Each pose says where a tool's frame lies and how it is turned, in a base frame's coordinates. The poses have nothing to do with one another.
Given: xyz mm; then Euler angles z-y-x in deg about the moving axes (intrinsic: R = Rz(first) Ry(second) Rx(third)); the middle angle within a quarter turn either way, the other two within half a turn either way.
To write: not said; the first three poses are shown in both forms.
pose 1, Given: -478, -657, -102, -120.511, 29.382, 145.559
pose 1, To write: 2.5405, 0.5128, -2.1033, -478, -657, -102
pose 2, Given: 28, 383, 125, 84.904, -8.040, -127.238
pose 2, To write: -2.2207, -0.1403, 1.4819, 28, 383, 125
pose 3, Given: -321, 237, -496, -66.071, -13.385, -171.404
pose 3, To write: -2.9916, -0.2336, -1.1532, -321, 237, -496
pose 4, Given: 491, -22, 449, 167.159, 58.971, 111.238
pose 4, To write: 1.9415, 1.0292, 2.9175, 491, -22, 449
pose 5, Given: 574, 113, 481, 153.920, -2.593, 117.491
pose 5, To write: 2.0506, -0.0453, 2.6864, 574, 113, 481
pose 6, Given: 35, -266, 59, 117.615, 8.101, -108.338
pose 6, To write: -1.8909, 0.1414, 2.0528, 35, -266, 59
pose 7, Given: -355, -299, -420, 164.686, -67.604, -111.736
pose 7, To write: -1.9502, -1.1799, 2.8743, -355, -299, -420
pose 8, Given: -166, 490, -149, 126.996, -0.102, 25.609
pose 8, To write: 0.4470, -0.0018, 2.2165, -166, 490, -149
